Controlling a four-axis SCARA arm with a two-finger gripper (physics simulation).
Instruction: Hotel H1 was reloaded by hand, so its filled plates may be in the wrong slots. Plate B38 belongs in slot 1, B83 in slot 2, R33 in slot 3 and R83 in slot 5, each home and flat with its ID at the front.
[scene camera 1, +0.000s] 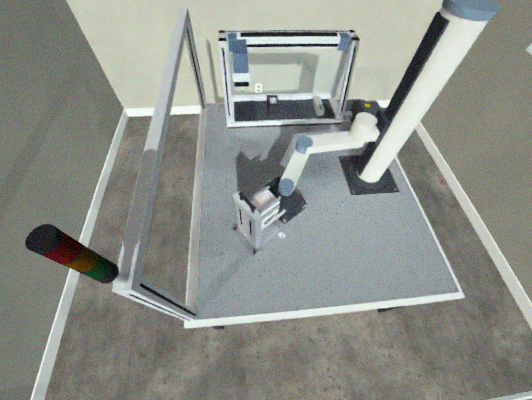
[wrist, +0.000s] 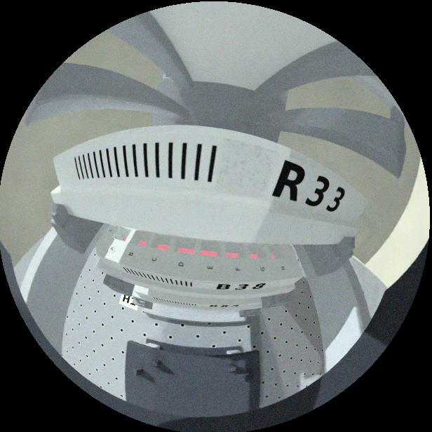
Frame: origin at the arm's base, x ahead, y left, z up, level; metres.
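Seen in the pictures: arm's base, origin of the base link: (scene camera 1: 366, 174).
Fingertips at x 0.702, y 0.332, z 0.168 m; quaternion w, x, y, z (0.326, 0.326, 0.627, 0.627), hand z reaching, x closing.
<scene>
Pixels of each thing's top centre, then the offset from my fingertips to it. "spot": a spot on its surface instead.
- blue unit, surface spot: (scene camera 1: 240, 57) spot: 0.312 m up, 0.035 m ahead, 0.797 m right
- signal tower, middle of its top: (scene camera 1: 47, 240) 0.675 m up, 0.322 m ahead, 0.373 m left
Hotel H1 (scene camera 1: 245, 220) (wrist: 75, 231) stands upright at mid-table. Plate R33 (wrist: 185, 210) fills the middle of the wrist view, flat on its supports, ID facing the camera. Plate B38 (wrist: 205, 283) lies directly under it, and plate B83 (wrist: 202, 303) under that. Above R33 is a bare pair of supports, then the pale underside of a plate (wrist: 240, 55) whose ID does not show. My gripper (scene camera 1: 272, 201) (wrist: 207, 216) is at the hotel's front, its fingers closed in on both sides of R33, shut on it. The fingertips are hidden behind R33's front edge.
A dark nest plate (wrist: 190, 382) with small posts lies before the hotel. A white-framed portal (scene camera 1: 224, 80) with a blue unit (scene camera 1: 240, 57) stands at the back. A tall grey frame (scene camera 1: 159, 125) and a signal tower (scene camera 1: 72, 254) are at the left; my column (scene camera 1: 410, 100) is right.
</scene>
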